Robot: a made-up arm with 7 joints. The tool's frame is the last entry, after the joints.
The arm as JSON. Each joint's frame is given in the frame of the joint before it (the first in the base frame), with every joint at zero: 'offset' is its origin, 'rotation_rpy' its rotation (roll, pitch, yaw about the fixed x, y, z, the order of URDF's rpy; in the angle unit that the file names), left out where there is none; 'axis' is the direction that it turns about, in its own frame. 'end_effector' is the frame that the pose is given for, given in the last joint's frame.
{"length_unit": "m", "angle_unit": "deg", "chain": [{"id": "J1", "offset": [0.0, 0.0, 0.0], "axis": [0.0, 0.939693, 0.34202]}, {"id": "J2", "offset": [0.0, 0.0, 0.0], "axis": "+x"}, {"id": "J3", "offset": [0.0, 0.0, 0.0], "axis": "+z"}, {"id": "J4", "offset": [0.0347, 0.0, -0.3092], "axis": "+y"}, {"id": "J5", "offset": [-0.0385, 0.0, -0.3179], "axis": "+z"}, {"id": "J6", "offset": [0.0, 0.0, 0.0], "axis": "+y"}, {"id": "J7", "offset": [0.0, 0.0, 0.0], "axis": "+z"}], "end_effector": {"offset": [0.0, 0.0, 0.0]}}
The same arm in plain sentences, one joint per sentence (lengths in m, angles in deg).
The arm has seven revolute joints in a row. What follows holds with every joint at zero, and every direction is one of the base frame's.
Joint 1 is mounted at the same point as the base frame's origin and turns about the direction (0, 0.9397, 0.342).
Joint 2 is mounted at the same point as joint 1 and turns about +x.
Joint 3 is mounted at the same point as joint 2 and turns about +z.
Joint 4 is mounted 0.0347 m along +x and 0.3092 m along -z from joint 3 and turns about +y.
Joint 5 is mounted 0.0385 m along -x and 0.3179 m along -z from joint 4 and turns about +z.
Joint 6 is mounted at the same point as joint 5 and turns about +y.
Joint 7 is mounted at the same point as joint 6 and turns about +z.
The tool frame, which is the frame that the pose is given for, is mounted at the same point as joint 7; its axes are parallel to the base frame's.

